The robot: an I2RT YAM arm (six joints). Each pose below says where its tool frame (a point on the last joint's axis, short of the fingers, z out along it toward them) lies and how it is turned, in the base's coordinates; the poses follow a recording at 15 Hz.
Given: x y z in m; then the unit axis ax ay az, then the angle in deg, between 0 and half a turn.
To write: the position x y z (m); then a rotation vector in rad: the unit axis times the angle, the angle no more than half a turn. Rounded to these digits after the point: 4 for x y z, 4 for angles.
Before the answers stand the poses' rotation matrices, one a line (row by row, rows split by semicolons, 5 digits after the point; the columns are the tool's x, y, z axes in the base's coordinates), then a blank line. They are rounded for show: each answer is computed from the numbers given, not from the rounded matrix.
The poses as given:
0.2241, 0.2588, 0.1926, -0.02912, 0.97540, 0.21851, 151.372
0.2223, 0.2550, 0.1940, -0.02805, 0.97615, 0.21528, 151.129
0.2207, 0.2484, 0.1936, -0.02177, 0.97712, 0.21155, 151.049
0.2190, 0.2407, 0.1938, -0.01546, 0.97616, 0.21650, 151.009
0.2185, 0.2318, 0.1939, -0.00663, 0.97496, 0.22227, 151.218
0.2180, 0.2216, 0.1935, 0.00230, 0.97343, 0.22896, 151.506
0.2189, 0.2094, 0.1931, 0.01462, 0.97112, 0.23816, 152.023
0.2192, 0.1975, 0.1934, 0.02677, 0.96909, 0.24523, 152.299
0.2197, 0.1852, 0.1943, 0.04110, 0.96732, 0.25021, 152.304
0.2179, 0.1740, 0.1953, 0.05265, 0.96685, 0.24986, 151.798
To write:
-0.87616 -0.15803 0.45539; 0.05136 0.90875 0.41417; -0.47928 0.38626 -0.78809
-0.87423 -0.15530 0.46000; 0.05259 0.91159 0.40772; -0.48265 0.38063 -0.78878
-0.87415 -0.14229 0.46435; 0.06252 0.91520 0.39813; -0.48162 0.37705 -0.79112
-0.87425 -0.13322 0.46684; 0.07664 0.91168 0.40369; -0.47939 0.38870 -0.78682
-0.87638 -0.11915 0.46666; 0.09489 0.90721 0.40983; -0.47219 0.40345 -0.78375
-0.87886 -0.10502 0.46538; 0.11344 0.90149 0.41766; -0.46340 0.41986 -0.78037
-0.88273 -0.08499 0.46212; 0.13846 0.89279 0.42867; -0.44901 0.44239 -0.77633
-0.88403 -0.06509 0.46287; 0.16291 0.88526 0.43562; -0.43811 0.46051 -0.77200
-0.88224 -0.04133 0.46898; 0.19125 0.87878 0.43723; -0.43020 0.47544 -0.76739
-0.87607 -0.02231 0.48166; 0.21385 0.87734 0.42959; -0.43217 0.47936 -0.76384

0.2241, 0.2588, 0.1926, -0.0769, 2.5769, 0.5773
0.2223, 0.2550, 0.1940, -0.0740, 2.5748, 0.5678
0.2207, 0.2484, 0.1936, -0.0574, 2.5760, 0.5577
0.2190, 0.2407, 0.1938, -0.0407, 2.5728, 0.5706
0.2185, 0.2318, 0.1939, -0.0175, 2.5732, 0.5866
0.2180, 0.2216, 0.1935, 0.0061, 2.5740, 0.6054
0.2189, 0.2094, 0.1931, 0.0388, 2.5767, 0.6319
0.2192, 0.1975, 0.1934, 0.0712, 2.5760, 0.6519
0.2197, 0.1852, 0.1943, 0.1093, 2.5713, 0.6651
0.2179, 0.1740, 0.1953, 0.1395, 2.5615, 0.6620

